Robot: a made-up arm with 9 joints. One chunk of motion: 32 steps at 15 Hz.
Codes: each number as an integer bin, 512 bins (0 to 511) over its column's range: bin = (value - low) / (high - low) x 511, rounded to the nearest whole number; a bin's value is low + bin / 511 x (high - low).
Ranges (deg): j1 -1..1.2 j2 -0.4..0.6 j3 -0.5..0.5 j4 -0.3..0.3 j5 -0.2..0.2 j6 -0.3..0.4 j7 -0.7..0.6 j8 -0.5..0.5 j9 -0.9..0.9
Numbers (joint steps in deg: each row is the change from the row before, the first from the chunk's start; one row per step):
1: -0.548 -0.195 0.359 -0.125 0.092 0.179 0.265 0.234 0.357
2: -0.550 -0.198 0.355 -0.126 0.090 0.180 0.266 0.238 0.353
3: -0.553 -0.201 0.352 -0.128 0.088 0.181 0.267 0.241 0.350
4: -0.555 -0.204 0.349 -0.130 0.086 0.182 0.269 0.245 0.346
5: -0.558 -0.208 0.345 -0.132 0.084 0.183 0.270 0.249 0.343
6: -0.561 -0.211 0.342 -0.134 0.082 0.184 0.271 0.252 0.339
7: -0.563 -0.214 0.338 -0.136 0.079 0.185 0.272 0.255 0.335
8: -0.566 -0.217 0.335 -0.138 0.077 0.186 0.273 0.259 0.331
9: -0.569 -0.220 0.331 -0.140 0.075 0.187 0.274 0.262 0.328
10: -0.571 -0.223 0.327 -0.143 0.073 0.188 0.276 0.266 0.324
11: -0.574 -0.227 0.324 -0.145 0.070 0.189 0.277 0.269 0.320
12: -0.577 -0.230 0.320 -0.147 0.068 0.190 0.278 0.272 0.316
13: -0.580 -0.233 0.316 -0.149 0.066 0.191 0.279 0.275 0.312
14: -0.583 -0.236 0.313 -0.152 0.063 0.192 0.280 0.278 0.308
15: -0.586 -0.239 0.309 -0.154 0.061 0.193 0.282 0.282 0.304
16: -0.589 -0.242 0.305 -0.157 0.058 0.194 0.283 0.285 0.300
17: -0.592 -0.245 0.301 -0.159 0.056 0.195 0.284 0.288 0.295
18: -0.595 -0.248 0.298 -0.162 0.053 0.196 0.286 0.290 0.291
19: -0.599 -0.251 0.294 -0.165 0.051 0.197 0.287 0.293 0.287
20: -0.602 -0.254 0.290 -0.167 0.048 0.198 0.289 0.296 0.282
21: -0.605 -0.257 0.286 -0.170 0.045 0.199 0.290 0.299 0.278
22: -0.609 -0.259 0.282 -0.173 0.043 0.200 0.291 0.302 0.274
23: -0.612 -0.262 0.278 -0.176 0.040 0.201 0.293 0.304 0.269
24: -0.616 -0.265 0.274 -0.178 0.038 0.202 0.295 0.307 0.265
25: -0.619 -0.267 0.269 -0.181 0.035 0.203 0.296 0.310 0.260
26: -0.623 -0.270 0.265 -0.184 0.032 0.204 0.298 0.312 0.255
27: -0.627 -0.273 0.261 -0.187 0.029 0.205 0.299 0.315 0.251
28: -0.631 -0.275 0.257 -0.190 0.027 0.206 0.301 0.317 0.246
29: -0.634 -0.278 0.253 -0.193 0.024 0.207 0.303 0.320 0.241
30: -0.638 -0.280 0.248 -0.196 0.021 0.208 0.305 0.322 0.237
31: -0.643 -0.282 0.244 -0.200 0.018 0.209 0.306 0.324 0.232
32: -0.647 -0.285 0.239 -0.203 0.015 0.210 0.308 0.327 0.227
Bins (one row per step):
1: 105 105 439 149 373 350 379 375 357
2: 105 103 437 148 370 350 380 377 356
3: 104 102 435 146 368 351 380 379 355
4: 103 100 434 145 365 352 381 381 354
5: 103 98 432 143 363 353 381 383 353
6: 102 97 430 141 360 353 382 384 352
7: 102 95 428 140 356 354 382 386 351
8: 101 94 427 138 354 355 382 388 349
9: 100 92 425 136 351 356 383 389 349
10: 100 90 423 134 349 356 384 391 347
11: 99 88 421 132 345 357 384 393 346
12: 98 87 419 130 342 358 384 394 345
13: 98 85 417 129 340 358 385 396 344
14: 97 84 415 126 336 359 385 398 343
15: 96 82 413 124 333 360 386 400 342
16: 95 81 411 122 330 361 386 401 341
17: 95 79 409 120 327 361 387 403 339
18: 94 78 408 118 323 362 388 404 338
19: 93 76 406 115 321 363 388 405 337
20: 92 75 404 113 317 364 389 407 336
21: 92 73 402 111 313 364 389 408 334
22: 91 72 400 108 310 365 390 410 333
23: 90 71 398 106 307 366 390 411 332
24: 89 69 396 104 304 366 391 412 331
25: 88 68 393 101 300 367 392 414 329
26: 88 66 391 99 296 368 392 415 328
27: 87 65 389 96 293 369 393 416 327
28: 86 64 387 94 290 369 393 417 325
29: 85 62 385 91 286 370 394 419 324
30: 84 61 382 89 282 371 395 420 323
31: 83 60 380 85 278 372 395 421 321
32: 82 59 378 83 275 372 396 423 320

